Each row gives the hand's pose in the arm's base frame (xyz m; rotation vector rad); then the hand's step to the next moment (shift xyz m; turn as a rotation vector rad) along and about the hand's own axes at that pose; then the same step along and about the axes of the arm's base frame.
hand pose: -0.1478 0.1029 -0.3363 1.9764 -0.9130 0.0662
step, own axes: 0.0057 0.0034 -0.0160 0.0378 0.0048 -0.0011
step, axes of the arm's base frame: 0.0068 0.0080 0.0138 0.0247 -0.0222 0.0188
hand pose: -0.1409 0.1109 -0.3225 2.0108 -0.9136 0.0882
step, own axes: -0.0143 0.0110 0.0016 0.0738 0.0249 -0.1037
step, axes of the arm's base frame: -0.0178 0.0034 0.0012 0.0661 0.0284 0.1079
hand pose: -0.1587 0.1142 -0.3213 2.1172 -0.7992 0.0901
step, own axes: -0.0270 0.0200 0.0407 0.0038 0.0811 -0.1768
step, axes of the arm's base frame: -0.0414 -0.0251 -0.0210 -0.0062 0.0939 0.1703
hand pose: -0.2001 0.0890 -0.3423 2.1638 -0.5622 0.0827
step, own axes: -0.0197 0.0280 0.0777 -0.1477 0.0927 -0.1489
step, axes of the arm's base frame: -0.0403 -0.0675 -0.0320 -0.1506 0.1214 0.1231
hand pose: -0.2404 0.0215 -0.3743 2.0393 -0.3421 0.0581
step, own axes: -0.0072 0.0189 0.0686 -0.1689 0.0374 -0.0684
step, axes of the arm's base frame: -0.0191 -0.0666 -0.0178 -0.1647 0.0799 0.0333
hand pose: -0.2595 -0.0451 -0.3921 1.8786 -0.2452 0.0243
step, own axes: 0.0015 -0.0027 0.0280 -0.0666 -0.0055 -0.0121
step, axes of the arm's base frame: -0.0010 -0.0258 -0.0112 -0.0628 0.0235 -0.0106
